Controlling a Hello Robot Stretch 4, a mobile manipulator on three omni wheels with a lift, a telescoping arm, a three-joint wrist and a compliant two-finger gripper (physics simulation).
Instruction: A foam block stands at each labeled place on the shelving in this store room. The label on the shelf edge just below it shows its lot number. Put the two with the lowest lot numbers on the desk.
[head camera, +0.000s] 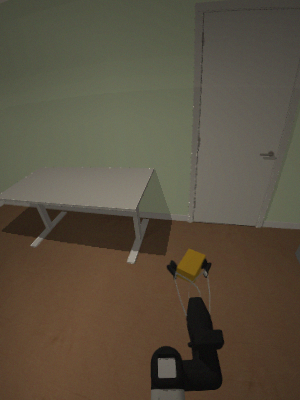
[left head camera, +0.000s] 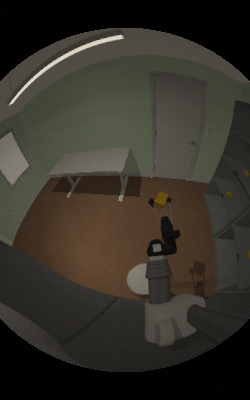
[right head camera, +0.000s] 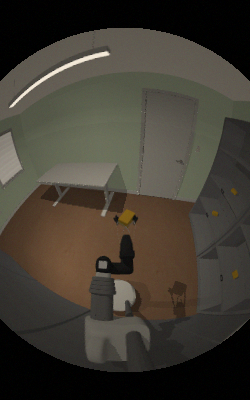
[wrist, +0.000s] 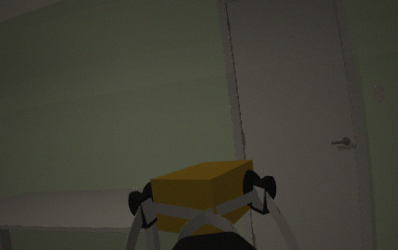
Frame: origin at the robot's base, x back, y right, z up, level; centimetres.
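Seen in the pictures: gripper, fingertip midpoint: (head camera: 188, 260) (left head camera: 158, 197) (right head camera: 125, 215); robot's base at its link origin: (left head camera: 143, 278) (right head camera: 118, 294).
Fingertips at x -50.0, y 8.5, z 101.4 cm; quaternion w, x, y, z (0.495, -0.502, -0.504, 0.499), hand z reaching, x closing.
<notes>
Offsets run from my fingertips to a thing's top centre. "spot": to the spot under its first point. Level surfaces: height alone.
My gripper (head camera: 190, 268) (left head camera: 160, 201) (right head camera: 126, 219) (wrist: 202, 190) is shut on a yellow foam block {dy +0.7, dx +2.2, dz +2.6 cm} (head camera: 191, 263) (left head camera: 161, 199) (right head camera: 127, 217) (wrist: 185, 195) and holds it above the floor, with a finger pad on either side. The desk {dz -32.2 cm} (head camera: 85, 187) (left head camera: 92, 162) (right head camera: 80, 174) (wrist: 65, 207) has a pale top and stands ahead to the left, apart from the gripper. Grey shelving (left head camera: 222, 222) (right head camera: 202, 245) stands at the right and bears more foam blocks, such as one {dy +138.0, dx -34.7, dz -46.3 cm} (left head camera: 229, 194) (right head camera: 215, 213) on a middle shelf. The lot numbers are too small to read.
A closed door {spot: dy +68.2, dx -134.5, dz +18.2 cm} (head camera: 240, 120) (left head camera: 177, 125) (right head camera: 167, 145) (wrist: 295, 110) is in the green wall behind the desk. The brown floor {dz -104.2 cm} (head camera: 90, 300) (left head camera: 100, 230) (right head camera: 65, 240) lies between my base and the desk. A window (left head camera: 12, 157) (right head camera: 9, 157) is at the left.
</notes>
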